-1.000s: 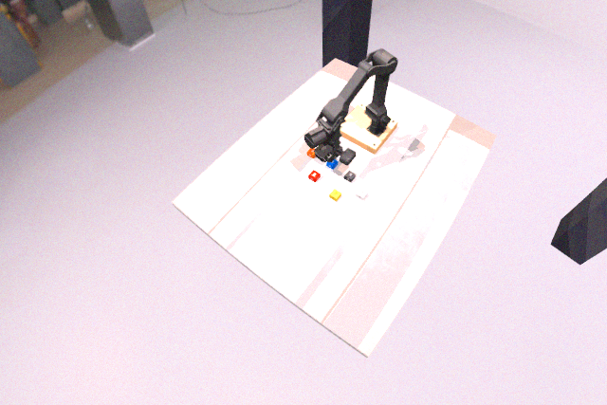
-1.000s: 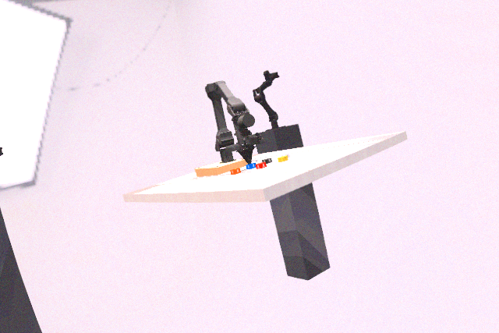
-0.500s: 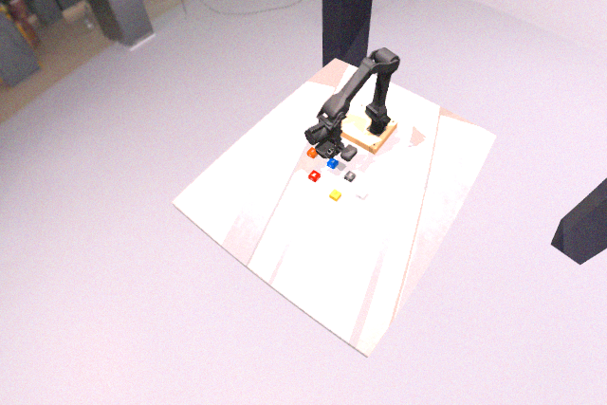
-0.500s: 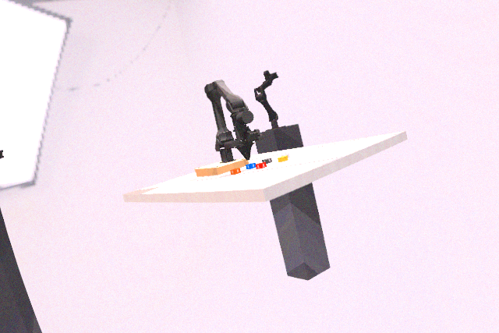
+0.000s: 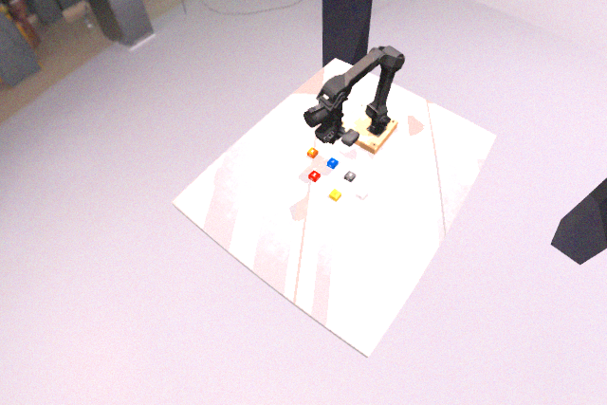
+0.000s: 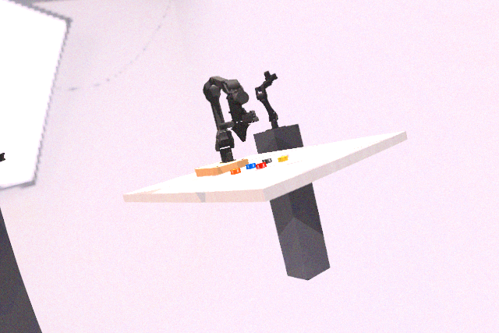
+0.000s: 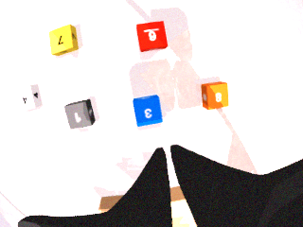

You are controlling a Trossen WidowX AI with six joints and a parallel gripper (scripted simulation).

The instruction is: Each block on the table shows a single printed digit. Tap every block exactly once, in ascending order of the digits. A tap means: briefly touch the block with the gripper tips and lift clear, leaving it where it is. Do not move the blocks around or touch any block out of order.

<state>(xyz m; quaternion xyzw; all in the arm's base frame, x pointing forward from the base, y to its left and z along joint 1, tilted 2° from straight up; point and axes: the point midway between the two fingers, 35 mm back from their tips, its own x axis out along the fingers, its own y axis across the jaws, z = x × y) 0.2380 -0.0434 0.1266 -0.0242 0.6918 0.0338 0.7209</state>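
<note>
The white block lies 40 mm ahead of my gripper tip, 180 mm to the left of it and 110 mm below it. From my gripper tip the other things lie so: orange block: 10 mm ahead, 90 mm to the right, 110 mm below; then red block: 90 mm ahead, 10 mm to the right, 110 mm below; then blue block: 10 mm to the left, 110 mm below.
</note>
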